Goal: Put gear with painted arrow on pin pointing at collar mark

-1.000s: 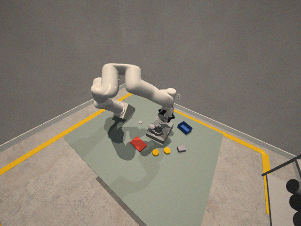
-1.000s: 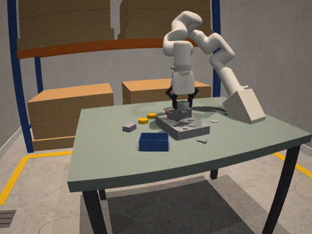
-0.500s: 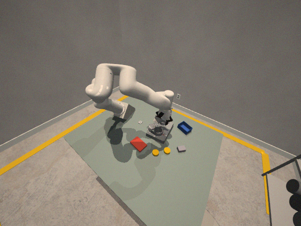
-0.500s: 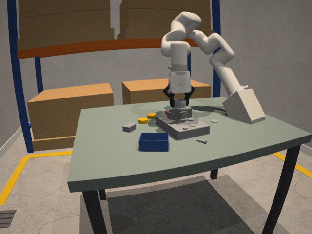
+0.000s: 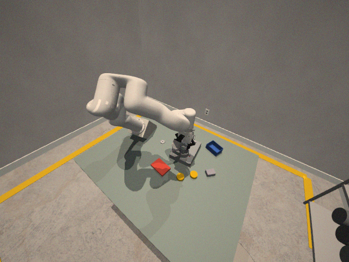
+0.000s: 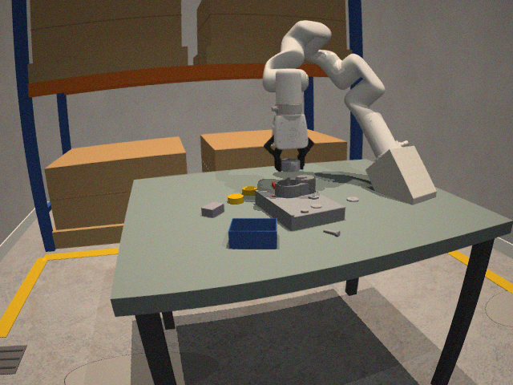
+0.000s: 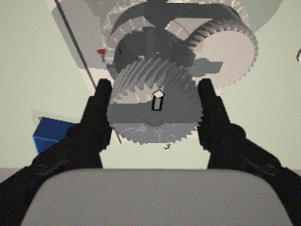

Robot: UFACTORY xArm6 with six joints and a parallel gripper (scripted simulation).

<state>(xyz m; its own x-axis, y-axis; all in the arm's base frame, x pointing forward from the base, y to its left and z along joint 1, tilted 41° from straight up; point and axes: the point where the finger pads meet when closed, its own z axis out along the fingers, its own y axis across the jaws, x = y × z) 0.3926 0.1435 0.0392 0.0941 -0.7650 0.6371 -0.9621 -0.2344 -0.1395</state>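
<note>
The grey gear lies right at my hand. The rest, counted from my hand: bolt (240 mm to the left, 120 mm below, 50 mm behind); then small grey block (240 mm ahead, 120 mm below, 20 mm to the left); then red plate (180 mm to the right, 120 mm below, 50 mm behind).
</note>
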